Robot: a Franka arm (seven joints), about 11 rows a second.
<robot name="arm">
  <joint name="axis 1" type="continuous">
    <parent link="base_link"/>
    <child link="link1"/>
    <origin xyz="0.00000 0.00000 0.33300"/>
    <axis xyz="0 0 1"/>
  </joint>
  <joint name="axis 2" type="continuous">
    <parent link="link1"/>
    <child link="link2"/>
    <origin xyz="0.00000 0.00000 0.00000"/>
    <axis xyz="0 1 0"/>
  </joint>
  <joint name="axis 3" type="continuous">
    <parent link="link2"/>
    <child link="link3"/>
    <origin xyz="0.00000 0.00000 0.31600"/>
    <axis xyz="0 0 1"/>
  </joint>
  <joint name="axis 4" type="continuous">
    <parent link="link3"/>
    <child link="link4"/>
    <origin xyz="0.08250 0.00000 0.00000"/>
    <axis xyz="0 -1 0"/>
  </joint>
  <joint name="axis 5" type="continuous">
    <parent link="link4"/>
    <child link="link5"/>
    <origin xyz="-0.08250 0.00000 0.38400"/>
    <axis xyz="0 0 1"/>
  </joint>
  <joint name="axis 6" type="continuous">
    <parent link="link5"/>
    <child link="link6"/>
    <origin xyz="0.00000 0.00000 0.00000"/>
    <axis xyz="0 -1 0"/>
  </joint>
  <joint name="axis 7" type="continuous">
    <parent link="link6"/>
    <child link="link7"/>
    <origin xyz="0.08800 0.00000 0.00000"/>
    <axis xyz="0 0 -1"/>
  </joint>
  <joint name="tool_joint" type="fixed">
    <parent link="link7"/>
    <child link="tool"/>
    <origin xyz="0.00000 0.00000 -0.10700" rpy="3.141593 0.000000 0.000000"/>
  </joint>
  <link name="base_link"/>
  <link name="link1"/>
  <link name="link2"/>
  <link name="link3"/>
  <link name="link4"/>
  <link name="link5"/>
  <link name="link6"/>
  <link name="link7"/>
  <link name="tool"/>
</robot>
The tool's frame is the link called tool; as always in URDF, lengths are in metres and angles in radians. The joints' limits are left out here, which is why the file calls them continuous.
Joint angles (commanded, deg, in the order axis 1, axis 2, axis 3, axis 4, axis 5, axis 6, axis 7), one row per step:
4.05 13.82 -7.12 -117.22 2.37 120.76 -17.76
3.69 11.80 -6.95 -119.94 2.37 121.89 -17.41
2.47 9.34 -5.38 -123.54 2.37 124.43 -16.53
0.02 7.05 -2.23 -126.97 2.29 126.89 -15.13
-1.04 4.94 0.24 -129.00 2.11 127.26 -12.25
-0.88 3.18 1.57 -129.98 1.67 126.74 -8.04
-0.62 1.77 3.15 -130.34 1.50 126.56 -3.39
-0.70 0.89 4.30 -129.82 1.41 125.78 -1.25
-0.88 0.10 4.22 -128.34 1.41 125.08 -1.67
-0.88 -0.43 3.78 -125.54 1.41 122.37 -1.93
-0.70 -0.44 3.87 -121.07 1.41 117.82 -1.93
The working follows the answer.
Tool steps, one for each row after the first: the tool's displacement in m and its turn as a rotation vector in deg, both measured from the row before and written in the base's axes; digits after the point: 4 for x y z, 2 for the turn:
-0.0118 -0.0018 0.0014 0.17 -0.42 -0.62
-0.0136 0.0033 0.0005 0.27 -1.36 -0.64
-0.0131 0.0065 -0.0003 0.23 -1.26 -0.75
-0.0097 0.0129 0.0052 -0.20 -0.36 -1.35
-0.0062 0.0132 0.0081 -0.72 -0.15 -2.38
-0.0028 0.0162 0.0097 -0.57 -0.78 -2.67
0.0006 0.0096 0.0106 -0.25 -0.59 -0.99
0.0061 -0.0019 0.0172 0.08 -1.57 0.17
0.0080 -0.0034 0.0224 0.05 -0.62 -0.13
0.0105 0.0033 0.0286 0.06 0.07 0.36

Tool pose at each row, in the base's axes (x y z in m, rotation vector in deg; rounded; the steps above come from the unrounded poses):
0.5663 -0.0271 0.3103 -176.09 -20.61 15.43
0.5545 -0.0289 0.3117 -176.08 -19.67 14.73
0.5410 -0.0256 0.3122 -176.18 -18.74 12.56
0.5278 -0.0190 0.3119 -176.28 -17.64 10.55
0.5181 -0.0061 0.3172 -176.66 -15.57 10.00
0.5119 0.0071 0.3253 -177.56 -11.88 9.82
0.5091 0.0234 0.3350 -178.32 -7.74 8.63
0.5097 0.0329 0.3456 -178.65 -6.21 7.73
0.5158 0.0310 0.3628 -178.72 -6.50 5.27
0.5238 0.0276 0.3852 -178.72 -6.31 4.29
0.5343 0.0310 0.4138 -178.64 -6.88 4.41

